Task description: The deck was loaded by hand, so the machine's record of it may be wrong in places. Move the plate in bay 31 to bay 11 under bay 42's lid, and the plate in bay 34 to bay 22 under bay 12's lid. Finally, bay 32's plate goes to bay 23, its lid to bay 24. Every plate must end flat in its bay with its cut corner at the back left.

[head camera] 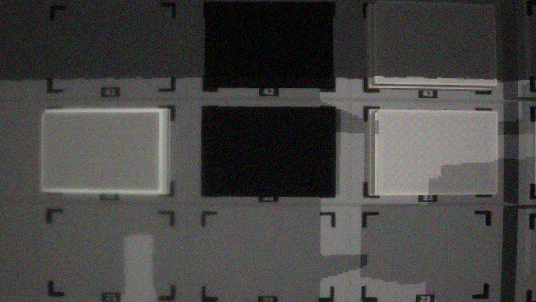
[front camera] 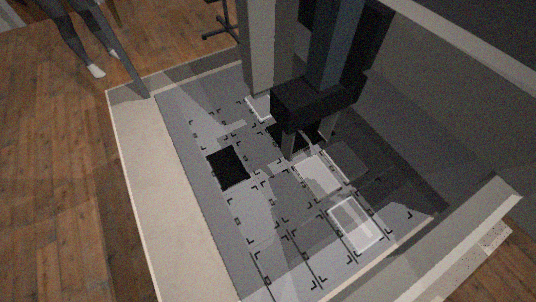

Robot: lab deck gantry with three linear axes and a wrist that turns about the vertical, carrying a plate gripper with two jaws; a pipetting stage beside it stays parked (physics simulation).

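Seen in the pictures: gripper, fingertip midpoint: (front camera: 304, 146); robot's base, origin of the base link: (front camera: 189, 122).
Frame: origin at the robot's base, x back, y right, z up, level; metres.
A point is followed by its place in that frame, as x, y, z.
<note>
My gripper (front camera: 306, 148) @[-0.358, -0.212, 0.160] is open, with no plate between its fingers. It hangs above the bay 32 and 42 area; the head view is centred over bay 32. A black plate (head camera: 268, 151) @[-0.228, -0.257, 0.016] lies in bay 32 and another black one (head camera: 268, 45) @[-0.228, -0.362, 0.008] in bay 42; my fingers partly cover both in the front view. A pale, bright-rimmed plate (front camera: 258, 107) @[-0.072, -0.236, 0.014] (head camera: 102, 152) @[-0.067, -0.256, 0.014] lies in bay 31. A black plate (front camera: 228, 167) @[-0.235, -0.044, 0.008] lies in bay 12. A pale plate with a bright rim (front camera: 355, 225) @[-0.561, -0.253, 0.029] lies in bay 34. Lids and cut corners on the black plates cannot be made out.
A pale plate (front camera: 317, 173) @[-0.388, -0.262, 0.014] (head camera: 435, 152) @[-0.390, -0.257, 0.014] lies in bay 33 with a notch at its upper left in the head view. A shadowed plate (front camera: 345, 161) @[-0.398, -0.362, 0.014] (head camera: 435, 42) @[-0.391, -0.364, 0.014] lies in bay 43. A pale column (front camera: 257, 45) @[-0.256, -0.149, 0.385] stands behind bay 31. Low walls edge the deck.
</note>
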